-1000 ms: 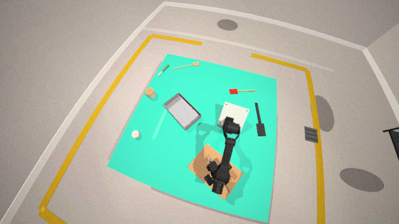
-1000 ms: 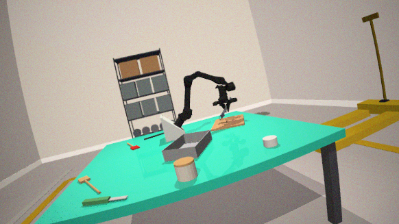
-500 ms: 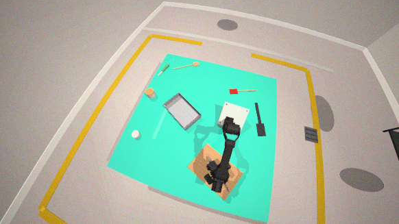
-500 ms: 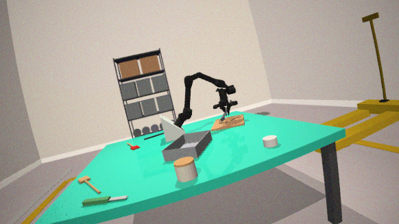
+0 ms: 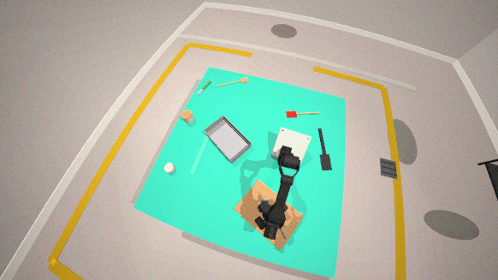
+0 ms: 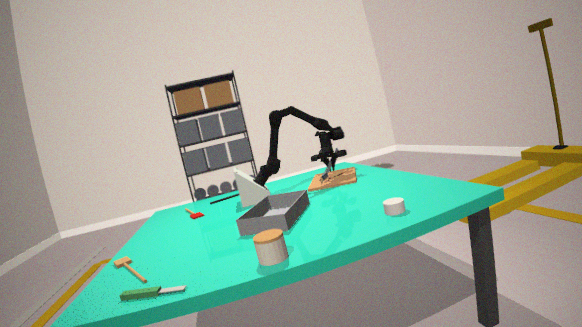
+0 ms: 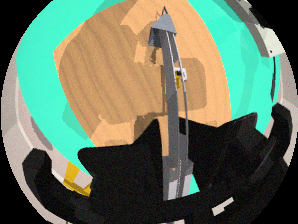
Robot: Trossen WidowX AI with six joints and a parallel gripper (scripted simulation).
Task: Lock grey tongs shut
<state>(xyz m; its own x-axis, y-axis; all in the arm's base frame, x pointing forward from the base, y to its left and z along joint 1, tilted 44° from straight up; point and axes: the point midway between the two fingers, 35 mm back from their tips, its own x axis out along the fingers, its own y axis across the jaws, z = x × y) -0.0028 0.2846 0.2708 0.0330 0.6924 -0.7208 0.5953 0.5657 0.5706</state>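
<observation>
Now: gripper tip 4 cm above the wooden board. Also, from my gripper tip: black spatula (28 cm behind, 50 cm to the right, 4 cm below); white puck (71 cm ahead, 5 cm to the right, 3 cm below); grey roasting tin (41 cm ahead, 38 cm to the right, 2 cm below).
</observation>
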